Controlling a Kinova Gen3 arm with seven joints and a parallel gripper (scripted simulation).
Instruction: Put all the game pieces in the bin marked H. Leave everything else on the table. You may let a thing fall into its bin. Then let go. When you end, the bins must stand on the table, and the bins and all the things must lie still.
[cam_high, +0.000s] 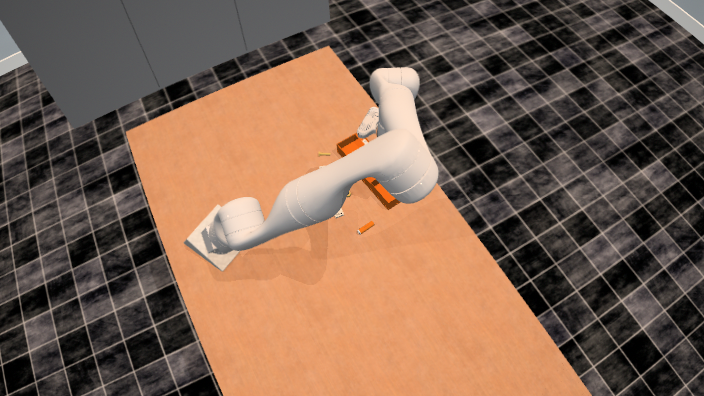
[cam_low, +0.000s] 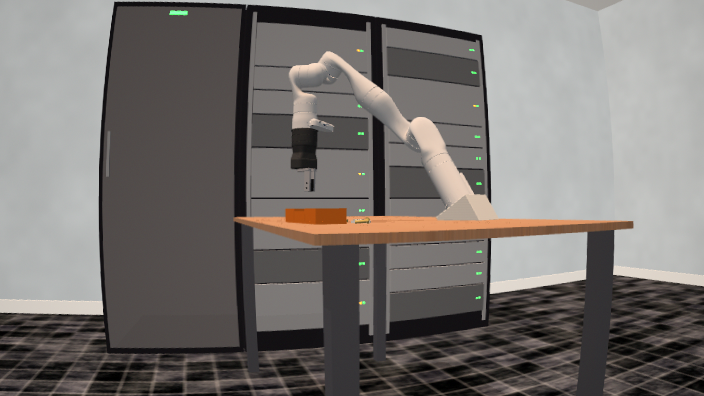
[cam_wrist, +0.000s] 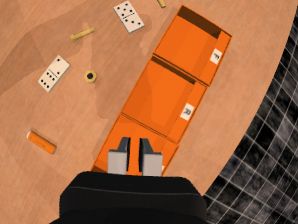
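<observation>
Right now the bin H is 9 cm below my hand, 6 cm to the left of it and 1 cm ahead of it. From my hand the other things lie so: nut: 10 cm below, 9 cm behind, 3 cm to the left; orange battery: 11 cm behind, 10 cm below, 9 cm to the right; white spotted game piece: 15 cm behind, 10 cm below, 1 cm to the left.
</observation>
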